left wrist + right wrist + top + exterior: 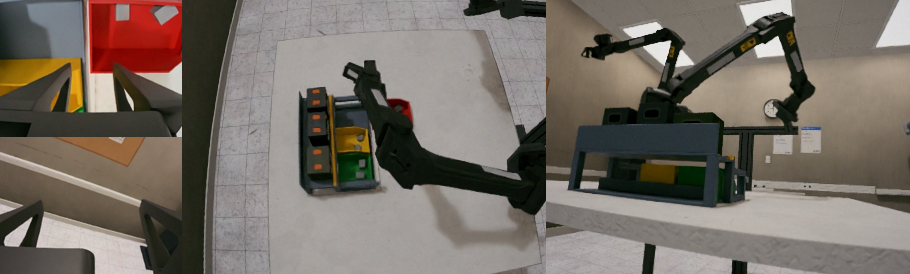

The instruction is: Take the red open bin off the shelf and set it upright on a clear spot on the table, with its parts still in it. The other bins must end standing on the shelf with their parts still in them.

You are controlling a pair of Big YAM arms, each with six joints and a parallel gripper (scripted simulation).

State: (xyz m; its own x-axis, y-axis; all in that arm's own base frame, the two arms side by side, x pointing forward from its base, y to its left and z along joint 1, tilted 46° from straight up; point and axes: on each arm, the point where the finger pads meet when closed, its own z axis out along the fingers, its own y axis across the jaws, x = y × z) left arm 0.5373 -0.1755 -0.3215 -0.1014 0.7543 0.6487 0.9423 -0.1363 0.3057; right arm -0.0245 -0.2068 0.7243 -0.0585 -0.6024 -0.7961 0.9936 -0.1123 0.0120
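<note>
Right now the red bin is 8 cm behind my left hand and 10 cm below it. Also, from my left hand: green bin 10 cm ahead, 23 cm to the left, 10 cm below; yellow bin 11 cm ahead, 12 cm to the left, 10 cm below.
</note>
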